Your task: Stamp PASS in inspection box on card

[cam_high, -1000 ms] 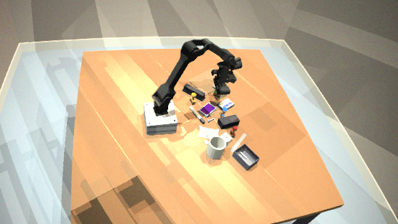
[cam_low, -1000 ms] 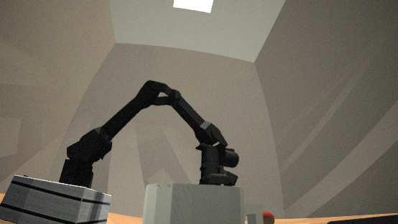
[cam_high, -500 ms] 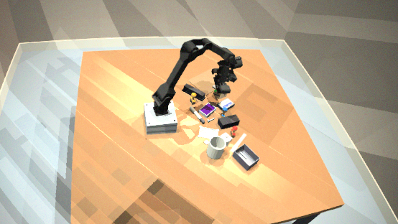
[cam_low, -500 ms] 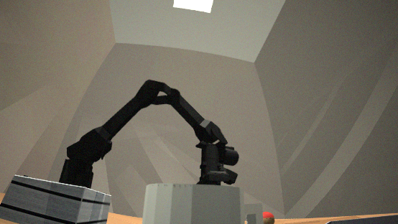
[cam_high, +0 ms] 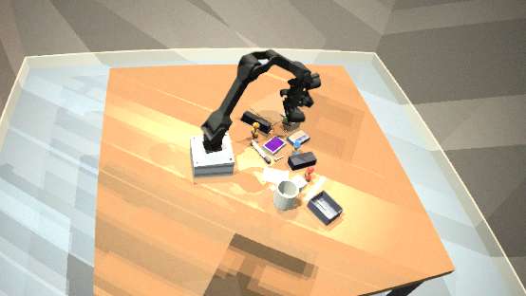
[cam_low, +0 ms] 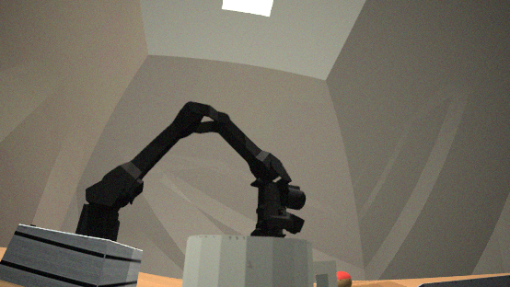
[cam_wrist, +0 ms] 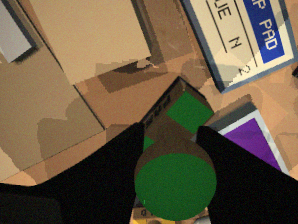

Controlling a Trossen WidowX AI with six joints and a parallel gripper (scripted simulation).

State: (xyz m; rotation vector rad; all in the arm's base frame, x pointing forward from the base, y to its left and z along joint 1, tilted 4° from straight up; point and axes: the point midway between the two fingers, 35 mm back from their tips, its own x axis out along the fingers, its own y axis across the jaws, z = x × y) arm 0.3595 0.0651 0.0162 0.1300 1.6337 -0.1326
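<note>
Right now my gripper tip is 80 mm past the purple ink pad, 80 mm above it and 60 mm to the left of it. Round my gripper tip: green-knobbed stamp right at my gripper tip; yellow-knobbed stamp 140 mm behind, 60 mm below, 20 mm to the left; brown box 60 mm below, 50 mm ahead, 40 mm to the left.
</note>
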